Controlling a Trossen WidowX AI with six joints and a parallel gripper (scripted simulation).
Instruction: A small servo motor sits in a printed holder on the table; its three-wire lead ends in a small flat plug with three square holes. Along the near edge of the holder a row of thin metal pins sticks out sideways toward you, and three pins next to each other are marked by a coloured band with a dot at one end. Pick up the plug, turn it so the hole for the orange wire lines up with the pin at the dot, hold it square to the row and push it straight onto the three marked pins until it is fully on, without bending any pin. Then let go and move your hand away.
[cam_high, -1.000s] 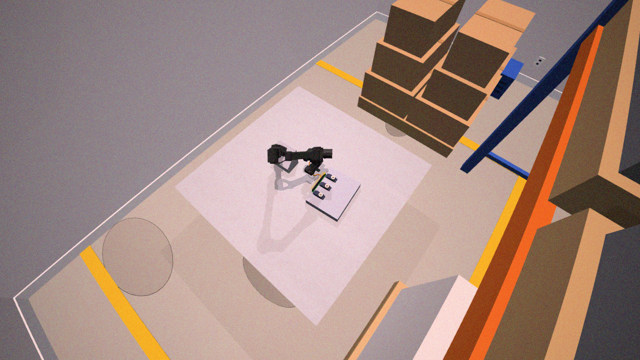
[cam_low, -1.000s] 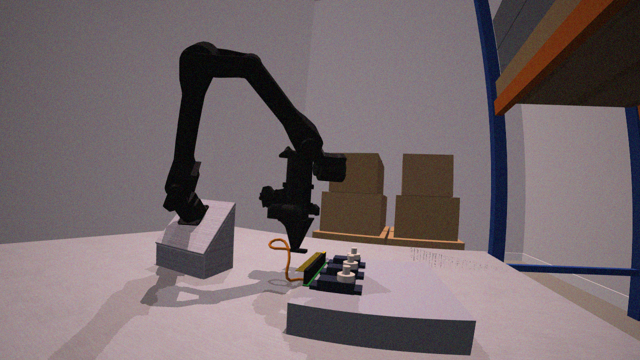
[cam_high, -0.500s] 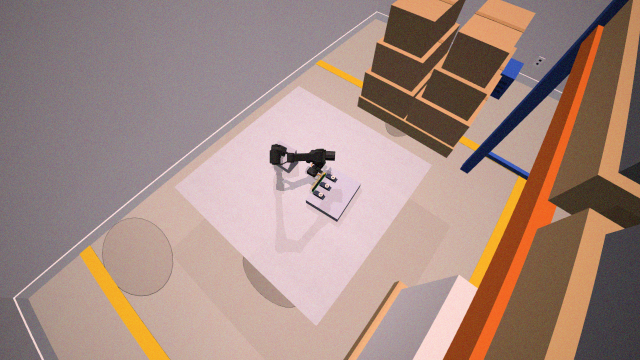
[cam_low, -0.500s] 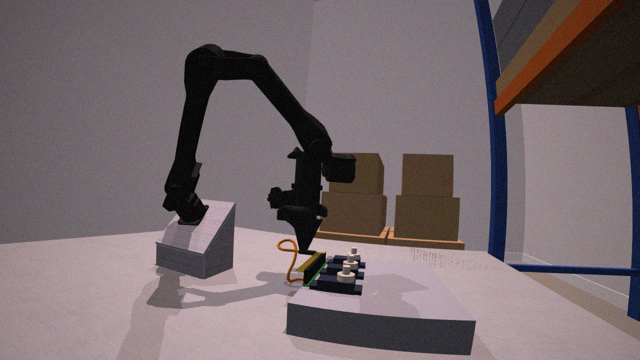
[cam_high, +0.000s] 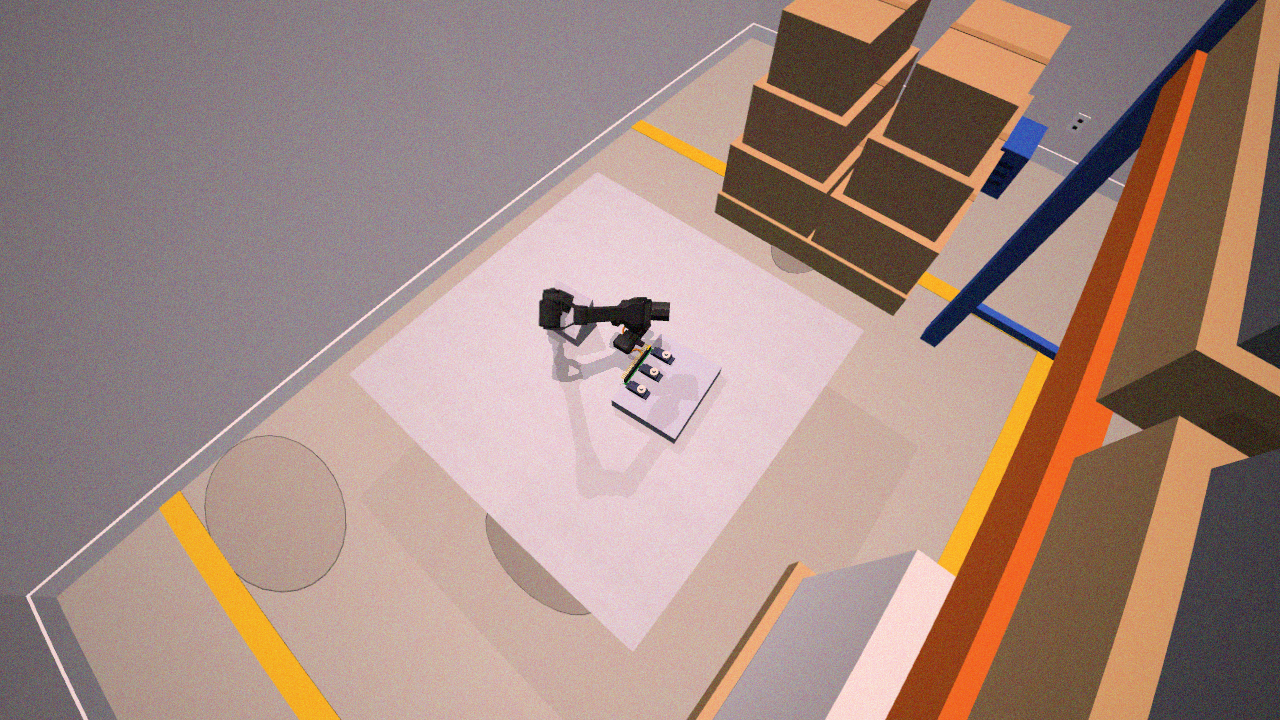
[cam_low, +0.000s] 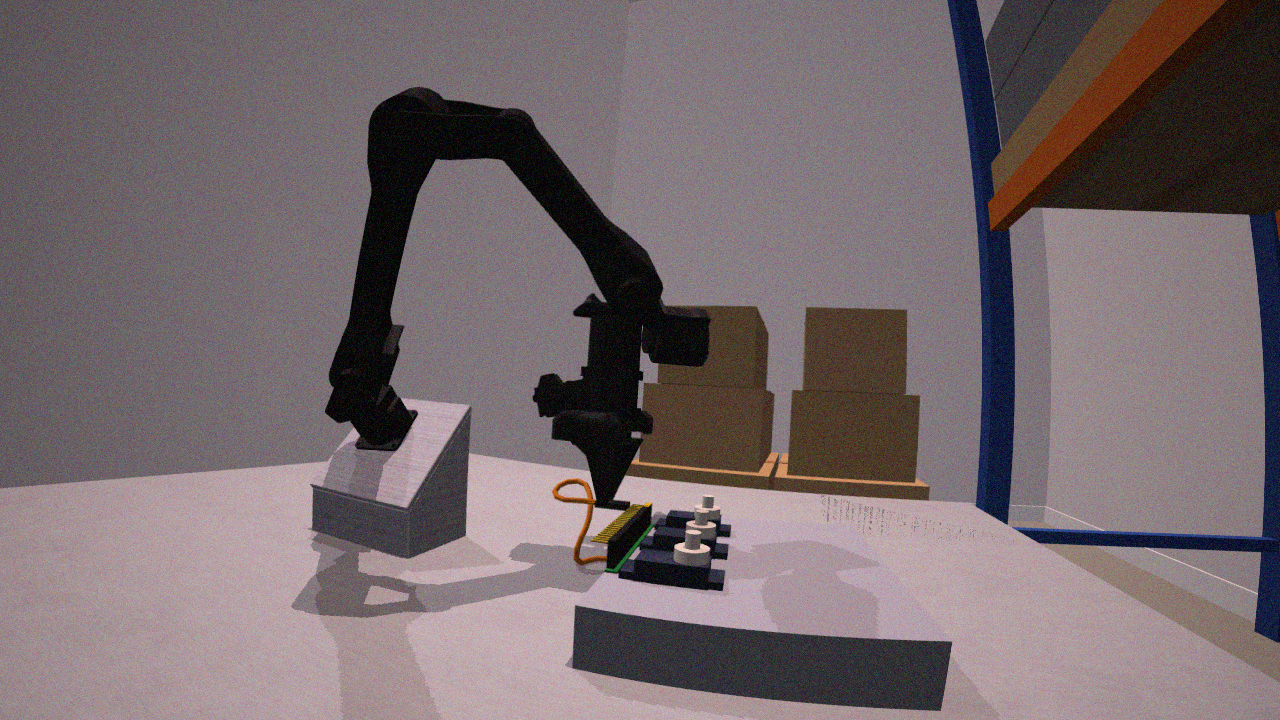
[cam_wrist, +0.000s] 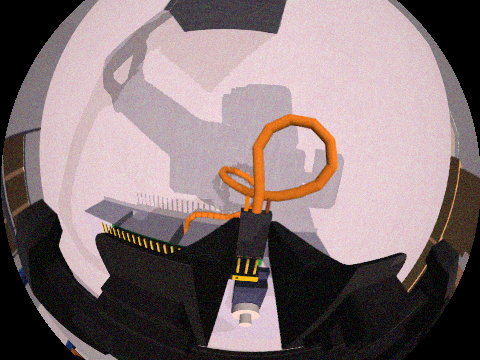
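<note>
Right now my gripper tip is 50 mm short of the yellow band. From my gripper tip the other things lie so: grey block (200 mm ahead, 80 mm to the right, 50 mm below).
</note>
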